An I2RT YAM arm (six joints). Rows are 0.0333 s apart.
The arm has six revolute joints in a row. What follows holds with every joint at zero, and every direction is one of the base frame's.
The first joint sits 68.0 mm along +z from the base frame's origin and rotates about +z.
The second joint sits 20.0 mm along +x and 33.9 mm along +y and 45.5 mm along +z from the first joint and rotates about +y.
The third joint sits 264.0 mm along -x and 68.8 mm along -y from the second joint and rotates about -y.
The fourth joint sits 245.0 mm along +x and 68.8 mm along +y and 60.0 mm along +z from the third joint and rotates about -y.
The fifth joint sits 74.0 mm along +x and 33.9 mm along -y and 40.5 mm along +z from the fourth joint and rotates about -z.
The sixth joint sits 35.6 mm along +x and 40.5 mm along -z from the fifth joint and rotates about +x.
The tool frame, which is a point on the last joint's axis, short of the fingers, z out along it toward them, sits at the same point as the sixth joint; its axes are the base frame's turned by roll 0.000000, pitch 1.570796 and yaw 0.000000 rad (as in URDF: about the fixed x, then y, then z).
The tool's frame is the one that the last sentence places.
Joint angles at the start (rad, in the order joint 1, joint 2, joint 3, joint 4, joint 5, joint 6):
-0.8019 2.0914 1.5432 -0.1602 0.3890 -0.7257
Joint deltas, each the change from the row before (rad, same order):
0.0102 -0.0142 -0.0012 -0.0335 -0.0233 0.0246
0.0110 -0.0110 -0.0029 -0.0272 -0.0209 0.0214
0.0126 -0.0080 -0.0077 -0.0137 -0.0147 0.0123
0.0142 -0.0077 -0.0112 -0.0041 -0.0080 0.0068
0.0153 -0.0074 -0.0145 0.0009 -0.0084 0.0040
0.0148 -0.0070 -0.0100 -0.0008 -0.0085 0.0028
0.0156 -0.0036 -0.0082 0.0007 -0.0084 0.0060
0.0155 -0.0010 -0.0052 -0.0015 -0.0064 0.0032
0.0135 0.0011 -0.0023 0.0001 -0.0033 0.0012
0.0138 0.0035 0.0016 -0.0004 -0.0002 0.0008
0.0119 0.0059 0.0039 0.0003 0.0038 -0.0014
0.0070 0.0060 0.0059 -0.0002 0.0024 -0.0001
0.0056 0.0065 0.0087 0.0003 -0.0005 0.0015
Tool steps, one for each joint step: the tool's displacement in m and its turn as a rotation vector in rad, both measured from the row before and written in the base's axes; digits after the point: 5 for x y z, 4 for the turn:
0.00163 0.00631 0.00312 0.0309 -0.0153 0.0127
0.00201 0.00626 0.00166 0.0287 -0.0122 0.0129
0.00262 0.00633 -0.00010 0.0198 -0.0063 0.0154
0.00298 0.00660 -0.00055 0.0111 -0.0031 0.0155
0.00314 0.00706 -0.00136 0.0097 -0.0022 0.0187
0.00327 0.00654 -0.00025 0.0078 -0.0031 0.0190
0.00390 0.00641 -0.00104 0.0089 -0.0050 0.0175
0.00408 0.00606 -0.00137 0.0082 -0.0007 0.0179
0.00388 0.00489 -0.00122 0.0043 0.0003 0.0150
0.00441 0.00451 -0.00105 0.0018 0.0012 0.0134
0.00418 0.00344 -0.00128 -0.0016 0.0039 0.0102
0.00302 0.00161 -0.00075 -0.0012 0.0013 0.0054
0.00311 0.00089 -0.00008 -0.0007 -0.0032 0.0049

